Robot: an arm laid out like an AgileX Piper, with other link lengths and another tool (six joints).
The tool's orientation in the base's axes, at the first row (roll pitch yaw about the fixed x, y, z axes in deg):
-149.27 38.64 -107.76
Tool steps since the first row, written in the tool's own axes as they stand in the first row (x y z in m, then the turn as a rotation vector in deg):
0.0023 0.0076 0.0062 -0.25 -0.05 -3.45
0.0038 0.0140 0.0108 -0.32 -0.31 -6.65
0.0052 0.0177 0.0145 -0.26 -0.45 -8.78
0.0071 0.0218 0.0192 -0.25 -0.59 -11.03
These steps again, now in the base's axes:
-0.0020 0.0048 -0.0086 -2.15 -1.07 2.49
-0.0040 0.0089 -0.0152 -4.03 -2.30 4.79
-0.0046 0.0113 -0.0200 -5.32 -3.18 6.24
-0.0049 0.0139 -0.0260 -6.69 -4.07 7.80

